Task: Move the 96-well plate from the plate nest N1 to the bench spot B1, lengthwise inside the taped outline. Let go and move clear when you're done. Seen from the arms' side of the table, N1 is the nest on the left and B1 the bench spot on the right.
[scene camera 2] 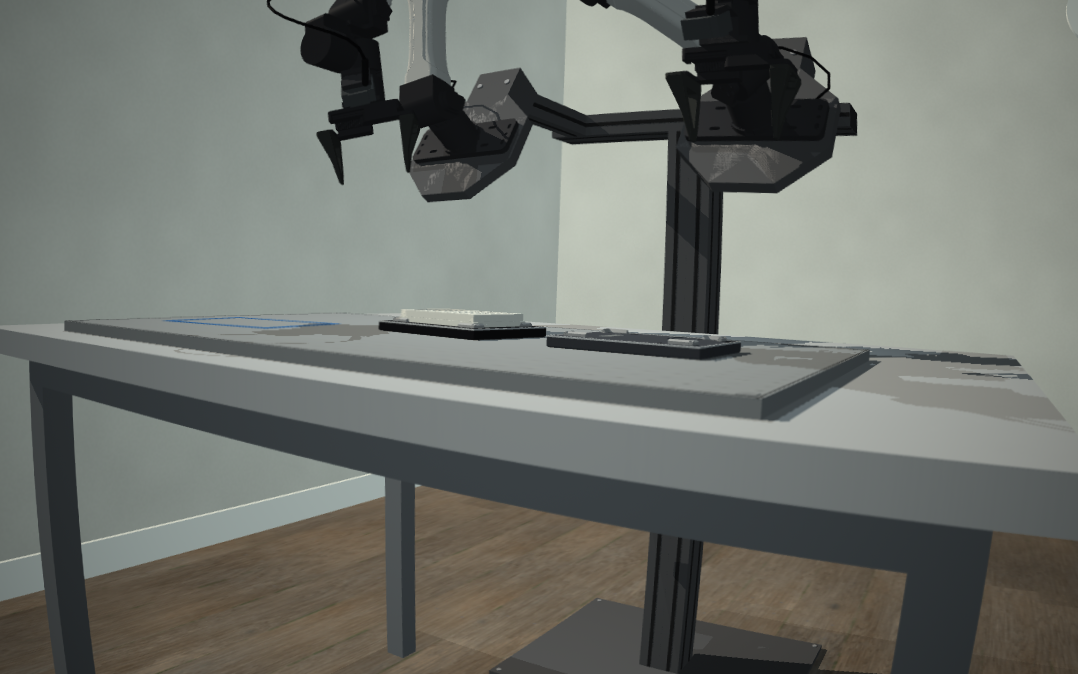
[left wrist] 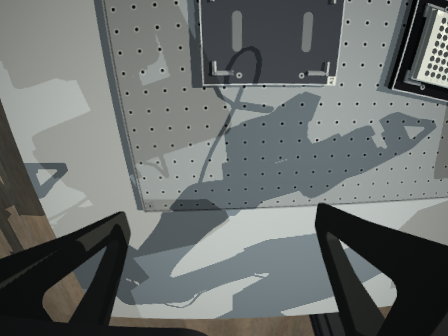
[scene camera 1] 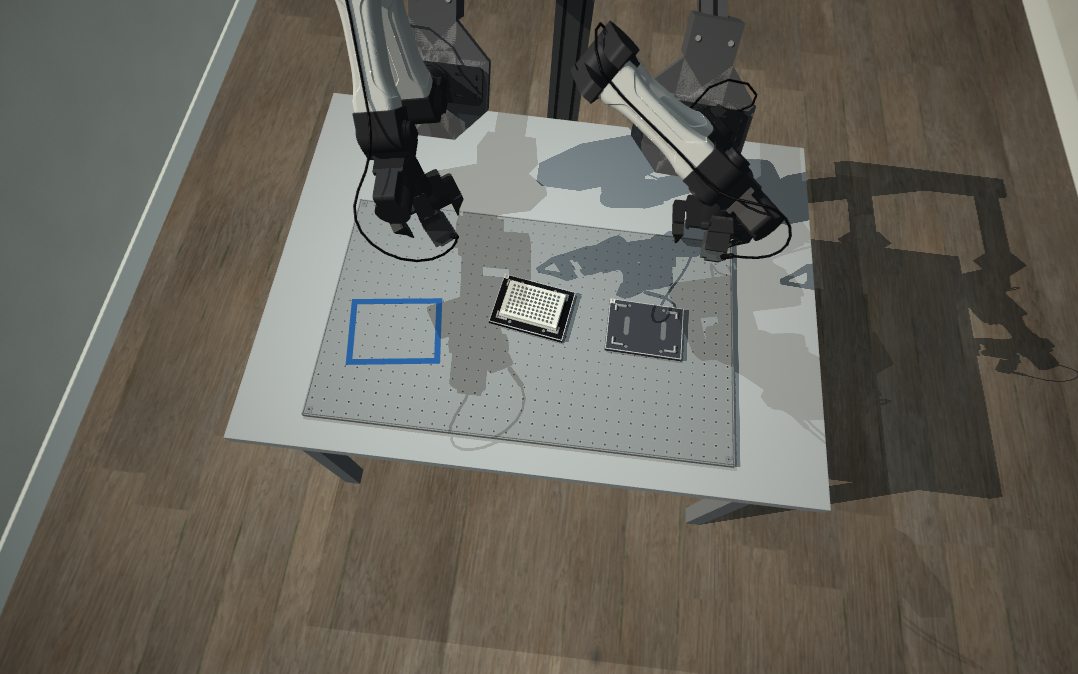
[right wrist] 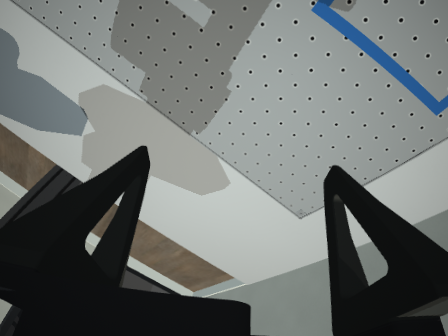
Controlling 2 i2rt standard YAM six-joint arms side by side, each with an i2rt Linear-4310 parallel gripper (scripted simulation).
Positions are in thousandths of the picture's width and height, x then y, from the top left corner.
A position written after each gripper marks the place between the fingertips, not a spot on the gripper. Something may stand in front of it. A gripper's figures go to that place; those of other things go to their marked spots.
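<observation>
The left gripper (scene camera 2: 680, 208) is 88 cm from the lens, while a white 96-well plate (scene camera 2: 454, 474) is 89 cm from the lens. The right gripper (scene camera 2: 347, 265) is 112 cm from the lens.
</observation>
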